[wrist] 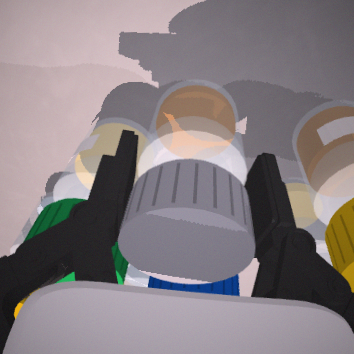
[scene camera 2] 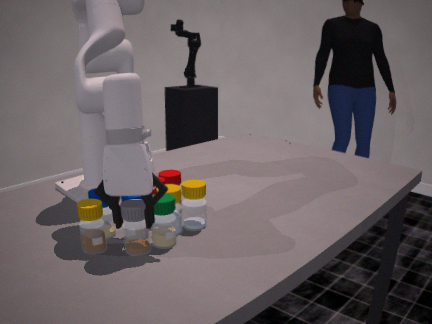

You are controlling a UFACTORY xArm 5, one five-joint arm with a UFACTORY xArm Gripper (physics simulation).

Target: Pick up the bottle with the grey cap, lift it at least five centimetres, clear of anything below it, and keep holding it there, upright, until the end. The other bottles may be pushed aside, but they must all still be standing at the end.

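Places are measured from the arm's base along level axes (x back, y right, z up), in centimetres.
Pixels of known places: gripper, fingertip midpoint: (wrist: 193, 161) (scene camera 2: 134, 226); arm's base, link origin: (scene camera 2: 99, 183).
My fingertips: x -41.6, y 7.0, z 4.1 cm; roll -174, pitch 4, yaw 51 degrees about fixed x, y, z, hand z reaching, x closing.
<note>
For each thing: its middle in the pictures, then the offset to it from my fingertips. Level surfaces: height alone.
- bottle with the grey cap, body centre: (wrist: 192, 167) (scene camera 2: 135, 227) dx +0.7, dy -0.5, dz -0.6 cm
- table, surface height: dz -5.8 cm
- green-capped bottle, body centre: (wrist: 100, 197) (scene camera 2: 163, 221) dx +0.5, dy -6.9, dz -0.6 cm
- red cap, body centre: (scene camera 2: 169, 177) dx +14.1, dy -16.4, dz +3.4 cm
The bottle with the grey cap (scene camera 2: 134, 211) (wrist: 190, 240) stands upright on the table (scene camera 2: 240, 280), with orange-brown contents low in its clear body. My gripper (scene camera 2: 133, 224) (wrist: 193, 161) points down over it, with one black finger on each side of the grey cap. In the wrist view both fingers lie close against the cap's sides, and the gripper looks shut on it. The bottle's base still rests on the table. The exact finger contact is partly hidden in the scene view.
A green-capped bottle (scene camera 2: 164, 206) (wrist: 55, 217) stands close beside one finger, and a yellow-capped bottle (scene camera 2: 90, 210) (wrist: 344, 245) stands on the other side. Blue caps (scene camera 2: 96, 196) (wrist: 195, 286), a red cap (scene camera 2: 170, 176) and another yellow-capped bottle (scene camera 2: 193, 190) stand behind.
</note>
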